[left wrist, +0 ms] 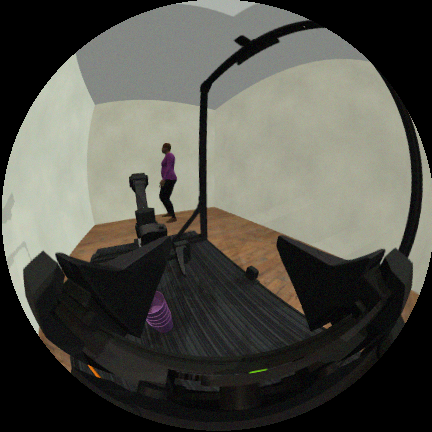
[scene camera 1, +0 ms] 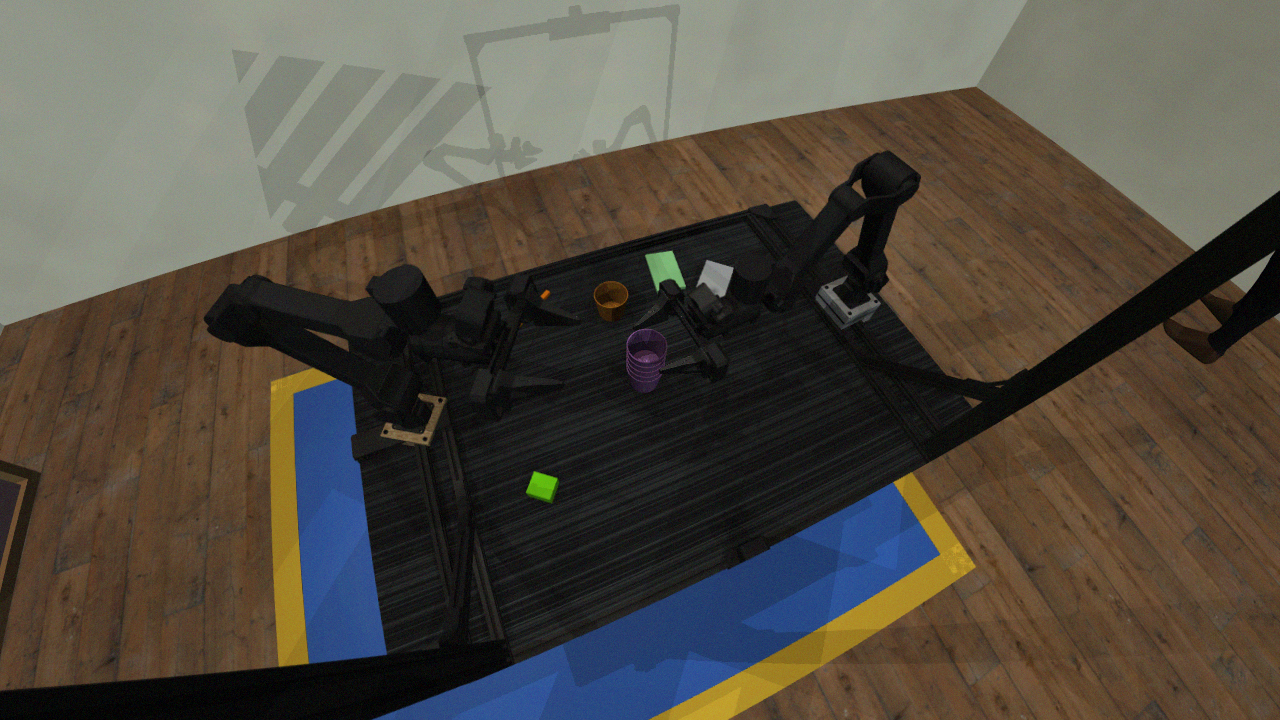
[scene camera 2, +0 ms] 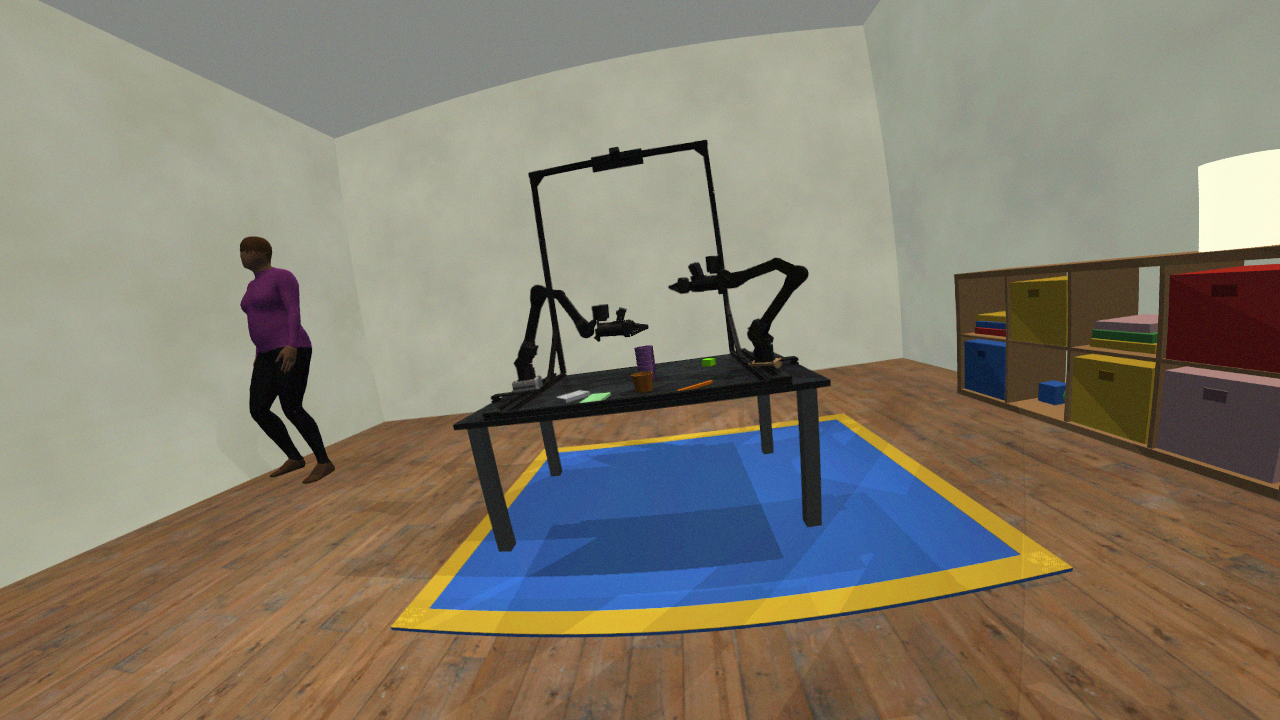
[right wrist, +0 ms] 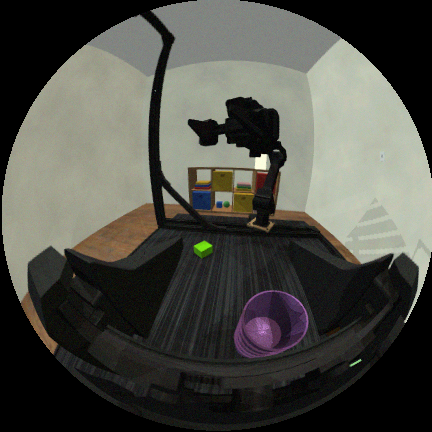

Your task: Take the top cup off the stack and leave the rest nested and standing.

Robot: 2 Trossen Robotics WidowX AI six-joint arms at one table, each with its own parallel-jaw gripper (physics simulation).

Scene:
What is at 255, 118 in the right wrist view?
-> The left gripper.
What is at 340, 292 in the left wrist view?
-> The left gripper.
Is the left gripper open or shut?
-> Open.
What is the left gripper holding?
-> Nothing.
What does the right gripper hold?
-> Nothing.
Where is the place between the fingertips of the right gripper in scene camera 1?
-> At 646, 349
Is the right gripper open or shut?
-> Open.

